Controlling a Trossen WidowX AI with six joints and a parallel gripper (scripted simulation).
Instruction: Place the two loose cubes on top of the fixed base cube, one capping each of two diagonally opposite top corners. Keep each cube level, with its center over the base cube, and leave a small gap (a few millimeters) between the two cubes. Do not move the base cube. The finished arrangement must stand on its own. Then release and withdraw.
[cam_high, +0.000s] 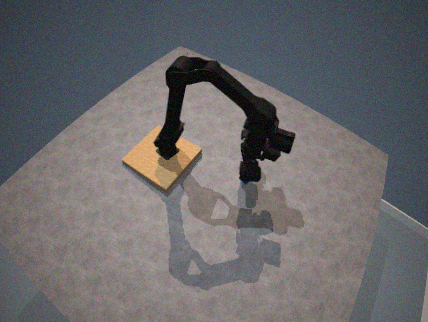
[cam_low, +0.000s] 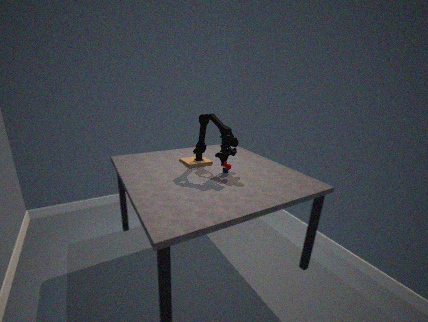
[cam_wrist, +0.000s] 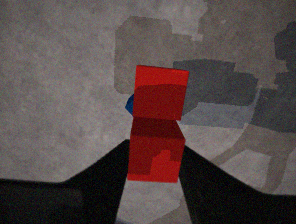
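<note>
My gripper tip is 3 cm short of the red cube, 2 cm to the right of it and 2 cm above it. From my gripper tip the other things lie so: blue cube (1 cm ahead, 1 cm to the left, 5 cm below).
</note>
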